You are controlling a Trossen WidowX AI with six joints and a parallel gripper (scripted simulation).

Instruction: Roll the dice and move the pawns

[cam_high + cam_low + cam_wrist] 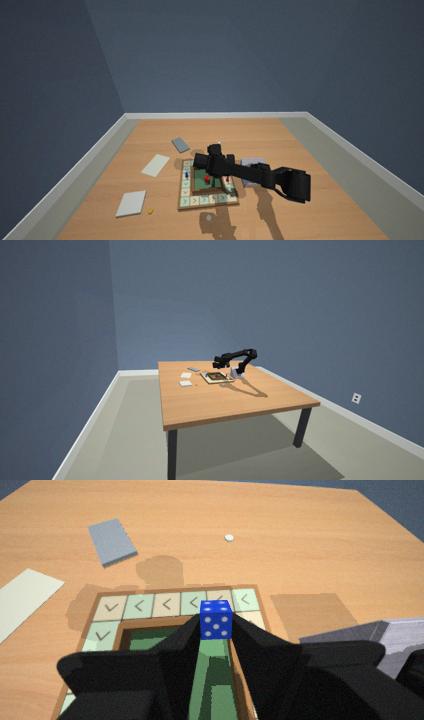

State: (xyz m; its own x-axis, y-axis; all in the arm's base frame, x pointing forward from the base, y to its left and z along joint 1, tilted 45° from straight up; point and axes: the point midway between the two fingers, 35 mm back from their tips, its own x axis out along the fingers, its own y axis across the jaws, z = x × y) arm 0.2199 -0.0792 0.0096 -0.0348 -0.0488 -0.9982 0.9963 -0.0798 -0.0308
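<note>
Now: gripper tip 6 cm past the red pawn, 8 cm to the right of it and 6 cm above it. The rest, counted from my gripper tip: grey card (21 cm ahead, 24 cm to the right, 9 cm below); green tray (5 cm ahead, 6 cm to the left, 8 cm below); blue pawn (16 cm ahead, 3 cm to the left, 6 cm below).
</note>
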